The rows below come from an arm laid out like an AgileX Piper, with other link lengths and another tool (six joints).
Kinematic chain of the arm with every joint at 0, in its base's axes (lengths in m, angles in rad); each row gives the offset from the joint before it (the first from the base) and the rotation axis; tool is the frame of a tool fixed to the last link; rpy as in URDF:
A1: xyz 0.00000 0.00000 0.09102 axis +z
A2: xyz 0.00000 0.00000 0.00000 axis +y
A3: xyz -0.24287 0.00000 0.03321 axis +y
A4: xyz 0.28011 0.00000 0.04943 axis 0.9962 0 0.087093
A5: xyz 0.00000 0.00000 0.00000 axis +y
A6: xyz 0.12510 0.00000 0.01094 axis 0.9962 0 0.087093
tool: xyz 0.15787 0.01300 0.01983 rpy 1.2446 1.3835 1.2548
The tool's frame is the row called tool.
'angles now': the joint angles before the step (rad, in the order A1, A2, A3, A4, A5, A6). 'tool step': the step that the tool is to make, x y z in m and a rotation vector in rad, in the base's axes. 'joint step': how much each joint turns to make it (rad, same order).
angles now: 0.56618 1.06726 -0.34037 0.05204 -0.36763 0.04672
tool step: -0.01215 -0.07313 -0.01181 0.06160 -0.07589 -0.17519
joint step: -0.06915 -0.17379 0.25854 0.17393 -0.18984 -0.10608
